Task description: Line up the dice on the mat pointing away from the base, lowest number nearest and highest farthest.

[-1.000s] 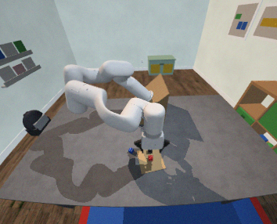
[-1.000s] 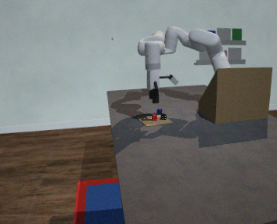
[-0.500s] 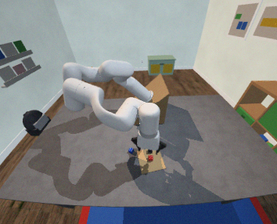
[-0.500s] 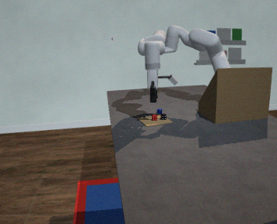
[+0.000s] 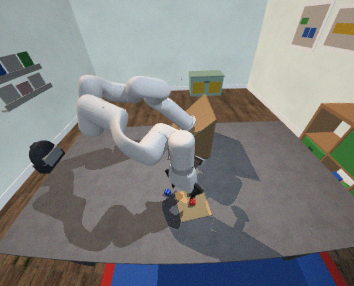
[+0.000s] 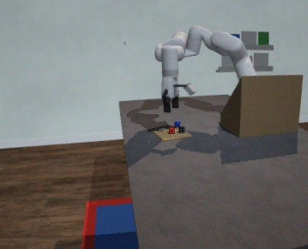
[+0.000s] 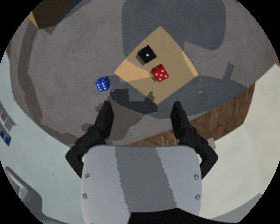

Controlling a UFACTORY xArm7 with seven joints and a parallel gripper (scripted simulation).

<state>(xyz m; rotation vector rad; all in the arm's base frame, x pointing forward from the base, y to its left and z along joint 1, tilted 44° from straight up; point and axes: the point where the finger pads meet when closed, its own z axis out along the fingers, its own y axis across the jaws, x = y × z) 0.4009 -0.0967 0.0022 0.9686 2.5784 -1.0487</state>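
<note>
Right now the blue die is 100 mm below my hand, 70 mm to the right of it and 50 mm behind it. Also, from my hand: tan mat: 110 mm below, 40 mm to the left, 10 mm ahead; red die: 100 mm below, 40 mm to the left, 10 mm ahead; black die: 100 mm below, 40 mm to the left, 40 mm behind.
</note>
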